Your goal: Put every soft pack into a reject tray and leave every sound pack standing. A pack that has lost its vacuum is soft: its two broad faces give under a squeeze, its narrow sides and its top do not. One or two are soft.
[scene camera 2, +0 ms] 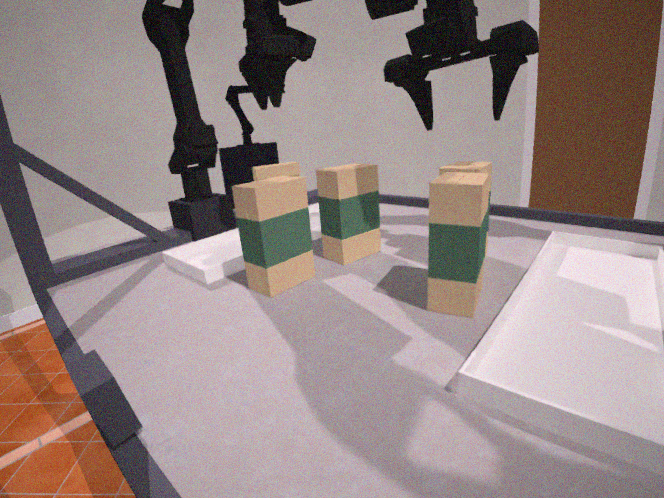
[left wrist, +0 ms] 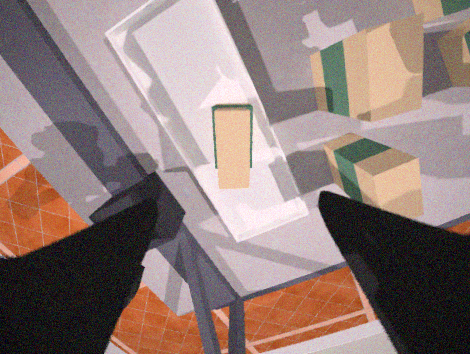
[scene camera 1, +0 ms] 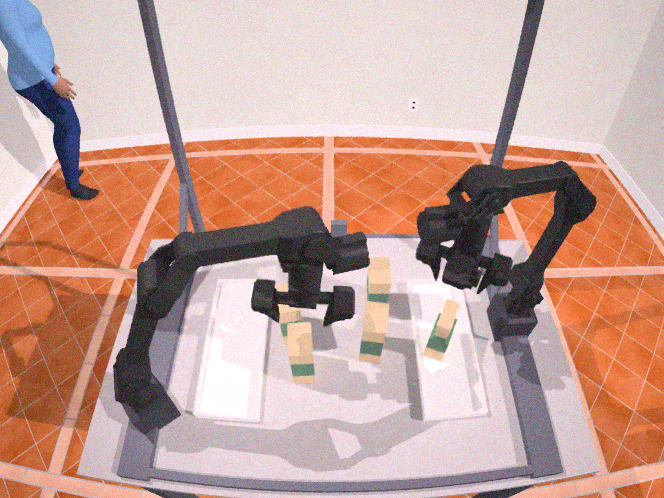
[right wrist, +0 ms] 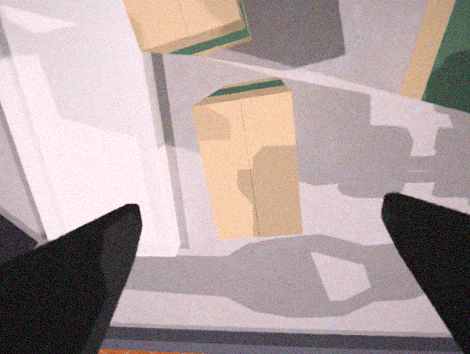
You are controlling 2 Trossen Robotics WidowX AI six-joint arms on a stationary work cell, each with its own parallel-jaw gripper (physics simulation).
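Places are measured from the left arm's base along level axes (x ahead, y right, z down), in centimetres.
Pixels of known places: left gripper, between the fingertips: [scene camera 2: 270, 108] [left wrist: 238, 202]; right gripper, between the fingertips: [scene camera 2: 461, 125] [scene camera 1: 301, 322] [right wrist: 261, 209]; left arm's base, origin of its link: [scene camera 2: 198, 198] [scene camera 1: 516, 307]; right arm's base, origin of its link: [scene camera 1: 140, 395].
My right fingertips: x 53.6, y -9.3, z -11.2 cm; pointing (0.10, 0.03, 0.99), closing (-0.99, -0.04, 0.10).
For each thing: its top centre in the pictures, then the offset to it from my right fingertips. Level surfaces: height alone.
- front-left pack, centre of its top: [right wrist: 274, 172] [scene camera 2: 457, 164] [scene camera 1: 305, 338] dz +5.2, dx -0.6, dy -0.5 cm
- back-left pack, centre of its top: [scene camera 2: 461, 177] [scene camera 1: 286, 297] dz +5.2, dx +3.9, dy +10.3 cm
- tray, centre of its top: [right wrist: 66, 74] [scene camera 2: 595, 289] [scene camera 1: 234, 342] dz +17.0, dx +17.7, dy +5.3 cm
- middle pack, centre of its top: [left wrist: 396, 71] [scene camera 2: 346, 167] [scene camera 1: 376, 317] dz +5.2, dx -15.7, dy +4.6 cm
- back-middle pack, centre of its top: [scene camera 2: 269, 181] [left wrist: 400, 196] [scene camera 1: 380, 270] dz +5.2, dx -17.8, dy +18.0 cm
- work table, height of its surface: dz +19.2 cm
Tan packs with green bands stand upright. One pack [scene camera 1: 444, 328] [left wrist: 233, 150] stands in the tray at the right of scene camera 1 [scene camera 1: 482, 399] [left wrist: 296, 207]. The front-left pack [scene camera 1: 300, 348] [right wrist: 250, 165] and back-left pack [scene camera 1: 289, 312] [scene camera 2: 454, 246] [right wrist: 187, 22] stand beside the other tray [scene camera 1: 203, 415] [scene camera 2: 541, 394] [right wrist: 165, 245]. The middle pack [scene camera 1: 373, 329] [scene camera 2: 348, 214] [left wrist: 370, 75] and back-middle pack [scene camera 1: 378, 276] [scene camera 2: 276, 235] [left wrist: 385, 172] stand between the trays. My right gripper [scene camera 1: 301, 321] [scene camera 2: 463, 123] [right wrist: 261, 209] is open above the front-left pack. My left gripper [scene camera 1: 458, 284] [scene camera 2: 270, 106] [left wrist: 238, 202] is open above the tray pack.
A dark frame [scene camera 1: 332, 481] [scene camera 2: 96, 375] runs round the work table [scene camera 1: 375, 450] [scene camera 2: 214, 385], with uprights [scene camera 1: 166, 101] [scene camera 1: 517, 80] at the back in scene camera 1. A person [scene camera 1: 32, 53] stands on the floor beyond it at the left.
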